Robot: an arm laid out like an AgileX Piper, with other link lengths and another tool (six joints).
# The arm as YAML. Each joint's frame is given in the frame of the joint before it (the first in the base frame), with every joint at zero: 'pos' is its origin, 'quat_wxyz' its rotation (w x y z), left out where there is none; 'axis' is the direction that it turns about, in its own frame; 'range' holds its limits. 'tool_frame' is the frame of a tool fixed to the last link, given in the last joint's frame.
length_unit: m
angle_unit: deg
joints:
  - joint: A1
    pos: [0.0, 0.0, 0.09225]
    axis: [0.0, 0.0, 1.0]
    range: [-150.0, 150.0]
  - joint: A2
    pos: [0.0, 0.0, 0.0]
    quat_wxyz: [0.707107, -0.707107, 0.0, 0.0]
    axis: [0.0, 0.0, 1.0]
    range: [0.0, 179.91]
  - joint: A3
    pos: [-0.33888, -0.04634, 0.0]
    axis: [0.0, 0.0, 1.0]
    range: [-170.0, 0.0]
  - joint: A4
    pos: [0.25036, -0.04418, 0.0]
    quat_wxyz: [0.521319, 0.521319, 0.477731, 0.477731]
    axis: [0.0, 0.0, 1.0]
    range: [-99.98, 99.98]
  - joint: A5
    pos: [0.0, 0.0, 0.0]
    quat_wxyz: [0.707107, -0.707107, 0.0, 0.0]
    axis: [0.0, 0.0, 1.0]
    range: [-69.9, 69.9]
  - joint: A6
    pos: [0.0, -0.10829, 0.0]
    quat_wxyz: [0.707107, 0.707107, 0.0, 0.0]
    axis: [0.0, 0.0, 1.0]
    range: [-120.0, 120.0]
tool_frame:
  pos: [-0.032, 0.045, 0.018]
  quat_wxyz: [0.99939, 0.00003, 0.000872, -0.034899]
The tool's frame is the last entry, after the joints.
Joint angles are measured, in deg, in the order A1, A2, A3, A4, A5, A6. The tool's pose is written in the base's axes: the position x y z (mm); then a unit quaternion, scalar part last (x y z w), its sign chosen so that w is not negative. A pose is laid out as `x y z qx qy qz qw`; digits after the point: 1 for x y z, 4 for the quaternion.
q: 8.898 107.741 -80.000 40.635 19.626 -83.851
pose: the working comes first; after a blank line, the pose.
Where each joint sits with the arm in this pose, in the base's axes (m; each line is computed from the numbers above, not from the rounded line before):
A1: 0.0000 0.0000 0.0922
A2: 0.0000 0.0000 0.0922
A3: 0.1456 0.0228 0.4009
A4: 0.3849 0.0603 0.3235
A5: 0.3849 0.0603 0.3235
A6: 0.4636 0.0966 0.2586
the tool: 0.4536 0.1528 0.2479

453.6 152.8 247.9 -0.4738 0.7587 -0.0569 0.4434
